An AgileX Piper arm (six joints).
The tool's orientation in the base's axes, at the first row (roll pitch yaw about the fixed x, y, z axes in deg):
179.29 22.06 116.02
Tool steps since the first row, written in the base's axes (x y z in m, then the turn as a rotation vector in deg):
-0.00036 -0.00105 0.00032 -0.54 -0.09 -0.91
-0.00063 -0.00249 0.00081 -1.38 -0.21 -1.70
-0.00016 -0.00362 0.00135 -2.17 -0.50 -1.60
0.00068 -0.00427 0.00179 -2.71 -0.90 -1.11
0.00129 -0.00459 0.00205 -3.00 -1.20 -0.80
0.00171 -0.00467 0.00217 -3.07 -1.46 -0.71
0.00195 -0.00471 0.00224 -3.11 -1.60 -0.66
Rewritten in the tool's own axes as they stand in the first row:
-0.00085 -0.00078 -0.00001 0.49 -0.53 0.78
-0.00212 -0.00166 -0.00003 1.02 -1.35 1.40
-0.00346 -0.00173 -0.00008 1.07 -2.19 1.27
-0.00451 -0.00126 -0.00012 0.77 -2.84 0.85
-0.00512 -0.00085 -0.00015 0.52 -3.23 0.61
-0.00540 -0.00051 -0.00016 0.30 -3.41 0.60
-0.00556 -0.00031 -0.00017 0.18 -3.50 0.60

